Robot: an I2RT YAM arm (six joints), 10 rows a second.
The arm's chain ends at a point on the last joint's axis. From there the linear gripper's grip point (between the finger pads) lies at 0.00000 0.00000 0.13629 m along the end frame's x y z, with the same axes.
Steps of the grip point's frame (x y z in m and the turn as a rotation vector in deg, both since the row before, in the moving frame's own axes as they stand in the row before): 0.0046, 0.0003, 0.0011, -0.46, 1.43, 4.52; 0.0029, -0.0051, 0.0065, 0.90, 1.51, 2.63; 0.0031, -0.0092, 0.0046, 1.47, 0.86, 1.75; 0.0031, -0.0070, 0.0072, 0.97, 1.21, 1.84; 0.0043, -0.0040, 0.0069, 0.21, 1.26, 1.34; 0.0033, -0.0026, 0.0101, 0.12, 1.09, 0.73; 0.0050, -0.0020, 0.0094, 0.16, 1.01, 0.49
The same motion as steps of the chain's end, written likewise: 0.0012, -0.0009, 0.0011, -0.46, 1.43, 4.52; -0.0007, -0.0030, 0.0066, 0.90, 1.51, 2.63; 0.0010, -0.0057, 0.0047, 1.47, 0.86, 1.75; 0.0002, -0.0047, 0.0072, 0.97, 1.21, 1.84; 0.0013, -0.0035, 0.0069, 0.21, 1.26, 1.34; 0.0007, -0.0023, 0.0101, 0.12, 1.09, 0.73; 0.0026, -0.0016, 0.0094, 0.16, 1.01, 0.49
